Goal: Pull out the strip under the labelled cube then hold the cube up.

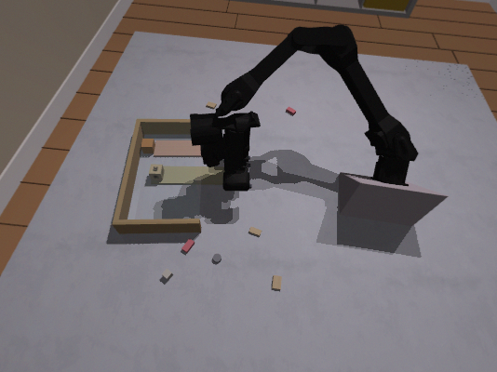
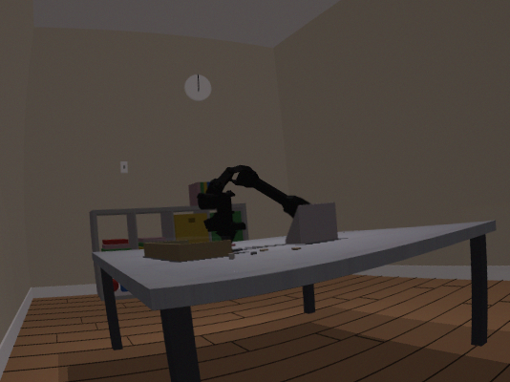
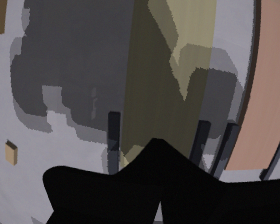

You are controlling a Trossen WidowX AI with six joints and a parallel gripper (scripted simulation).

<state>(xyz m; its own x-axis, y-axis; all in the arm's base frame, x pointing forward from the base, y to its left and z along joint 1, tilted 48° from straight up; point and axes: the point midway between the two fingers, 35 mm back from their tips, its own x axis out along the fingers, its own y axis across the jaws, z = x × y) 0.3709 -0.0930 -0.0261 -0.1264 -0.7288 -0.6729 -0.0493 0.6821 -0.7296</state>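
My gripper tip is 10 cm short of the olive strip. The rest, counted from my gripper tip: pale block (27 cm to the left, 13 cm ahead); then labelled cube (21 cm ahead, 2 cm above, 1 cm to the left).
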